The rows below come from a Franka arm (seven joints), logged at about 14 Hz.
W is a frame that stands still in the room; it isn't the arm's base.
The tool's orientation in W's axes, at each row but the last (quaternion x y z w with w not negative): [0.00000, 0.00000, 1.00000, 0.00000]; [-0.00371, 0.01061, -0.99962, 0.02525]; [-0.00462, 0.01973, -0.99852, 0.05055]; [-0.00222, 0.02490, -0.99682, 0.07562]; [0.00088, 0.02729, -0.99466, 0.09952]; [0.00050, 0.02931, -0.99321, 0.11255]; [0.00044, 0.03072, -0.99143, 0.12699]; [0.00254, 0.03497, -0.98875, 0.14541]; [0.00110, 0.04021, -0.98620, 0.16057]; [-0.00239, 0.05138, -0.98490, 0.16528]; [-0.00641, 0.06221, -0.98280, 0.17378]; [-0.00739, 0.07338, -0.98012, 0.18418]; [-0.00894, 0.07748, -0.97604, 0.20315]
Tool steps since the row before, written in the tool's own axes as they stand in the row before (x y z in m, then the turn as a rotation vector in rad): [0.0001, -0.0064, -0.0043, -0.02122, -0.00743, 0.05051]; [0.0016, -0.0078, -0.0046, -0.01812, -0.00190, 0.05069]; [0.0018, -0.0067, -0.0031, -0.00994, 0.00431, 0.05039]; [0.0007, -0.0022, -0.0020, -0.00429, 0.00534, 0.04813]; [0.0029, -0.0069, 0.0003, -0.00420, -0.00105, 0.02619]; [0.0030, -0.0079, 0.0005, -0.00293, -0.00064, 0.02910]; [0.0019, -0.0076, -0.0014, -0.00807, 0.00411, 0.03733]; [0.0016, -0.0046, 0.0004, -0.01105, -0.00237, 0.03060]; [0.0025, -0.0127, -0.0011, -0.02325, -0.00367, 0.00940]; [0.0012, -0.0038, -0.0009, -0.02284, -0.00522, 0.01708]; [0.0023, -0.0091, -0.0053, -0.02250, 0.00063, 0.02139]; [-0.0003, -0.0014, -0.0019, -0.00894, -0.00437, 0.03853]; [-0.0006, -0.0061, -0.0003, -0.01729, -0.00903, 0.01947]
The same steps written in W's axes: [-0.0001, 0.0064, -0.0043, 0.02122, 0.00743, 0.05051]; [-0.0020, 0.0078, -0.0044, 0.01840, 0.00175, 0.05059]; [-0.0025, 0.0066, -0.0028, 0.01089, -0.00524, 0.05010]; [-0.0010, 0.0022, -0.0019, 0.00544, -0.00700, 0.04780]; [-0.0042, 0.0062, 0.0007, 0.00401, 0.00043, 0.02624]; [-0.0047, 0.0070, 0.0009, 0.00288, -0.00042, 0.02911]; [-0.0038, 0.0069, -0.0010, 0.00910, -0.00422, 0.03708]; [-0.0029, 0.0039, 0.0007, 0.01006, 0.00330, 0.03085]; [-0.0064, 0.0113, -0.0001, 0.02099, 0.01008, 0.01001]; [-0.0024, 0.0033, -0.0005, 0.02026, 0.01063, 0.01780]; [-0.0054, 0.0083, -0.0041, 0.02209, 0.00455, 0.02135]; [-0.0003, 0.0017, -0.0017, 0.00836, 0.00183, 0.03886]; [-0.0019, 0.0058, 0.0007, 0.01324, 0.01218, 0.02087]
